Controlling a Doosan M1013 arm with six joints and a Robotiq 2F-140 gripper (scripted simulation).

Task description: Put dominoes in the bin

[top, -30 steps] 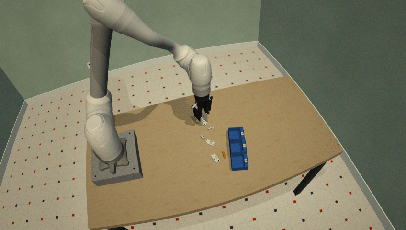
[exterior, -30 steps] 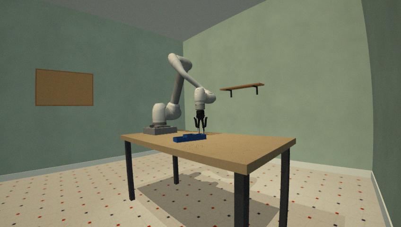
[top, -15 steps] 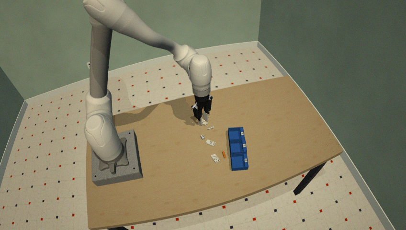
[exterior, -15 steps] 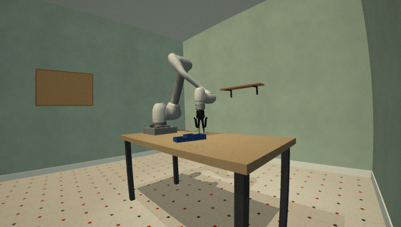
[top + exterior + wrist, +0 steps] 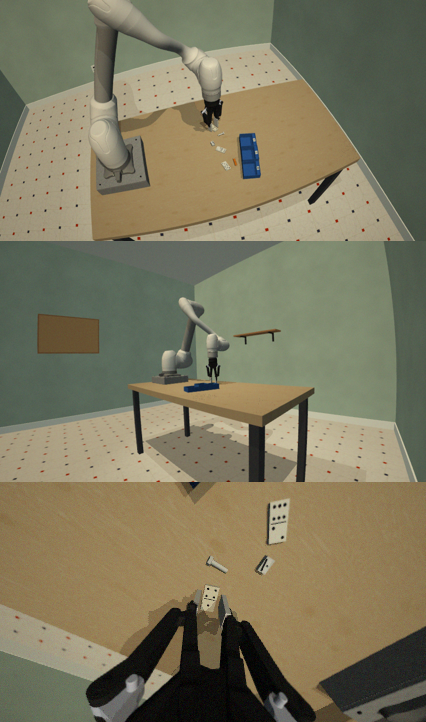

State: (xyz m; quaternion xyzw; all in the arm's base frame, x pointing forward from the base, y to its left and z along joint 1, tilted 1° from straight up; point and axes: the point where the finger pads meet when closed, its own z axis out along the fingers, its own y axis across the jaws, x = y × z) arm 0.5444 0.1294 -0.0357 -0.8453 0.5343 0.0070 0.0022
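My hand is 3 cm above the white domino. From my hand the other things lie so: grey screw (5 cm to the right, 3 cm below, 3 cm ahead); then blue bin (24 cm to the right, 12 cm ahead, 1 cm below); then orange stick (25 cm to the right, 4 cm ahead, 3 cm below).
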